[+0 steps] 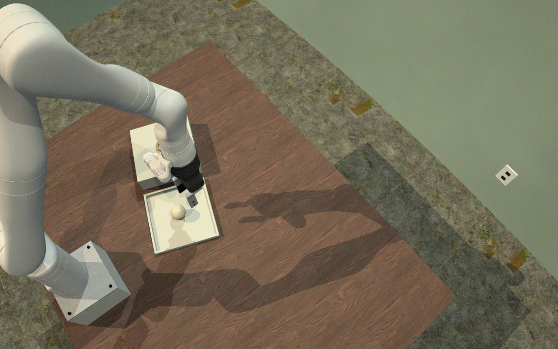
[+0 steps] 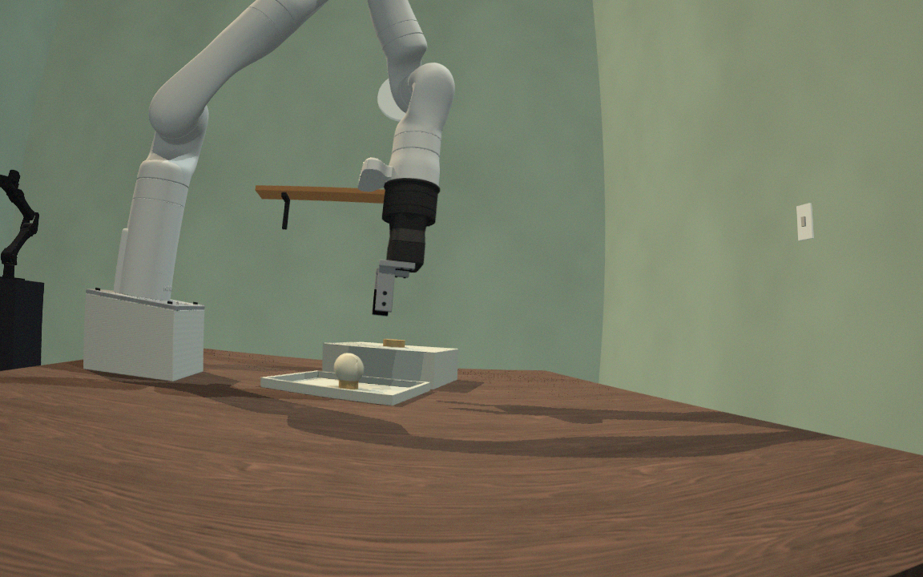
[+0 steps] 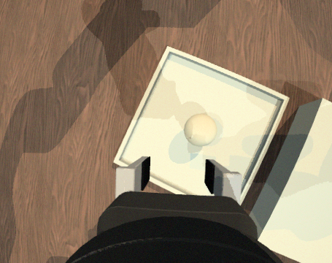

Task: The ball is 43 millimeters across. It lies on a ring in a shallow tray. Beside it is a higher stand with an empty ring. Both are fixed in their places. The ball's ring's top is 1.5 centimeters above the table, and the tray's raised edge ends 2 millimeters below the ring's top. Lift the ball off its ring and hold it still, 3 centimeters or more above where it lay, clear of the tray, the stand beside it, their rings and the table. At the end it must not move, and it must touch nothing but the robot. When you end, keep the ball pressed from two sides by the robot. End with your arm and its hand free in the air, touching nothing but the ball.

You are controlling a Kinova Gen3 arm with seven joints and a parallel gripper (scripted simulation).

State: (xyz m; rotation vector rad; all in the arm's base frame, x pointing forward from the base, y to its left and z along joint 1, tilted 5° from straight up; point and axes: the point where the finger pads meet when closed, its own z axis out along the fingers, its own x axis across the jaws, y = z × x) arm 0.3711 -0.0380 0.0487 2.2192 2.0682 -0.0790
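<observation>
Now: the cream ball 100 mm below my hand, 40 mm behind it and 20 mm to the left of it. From my hand the other things lie so: stand (210 mm to the left, 80 mm below, 50 mm ahead); shallow cream tray (120 mm below, 40 mm behind, 20 mm to the left).
</observation>
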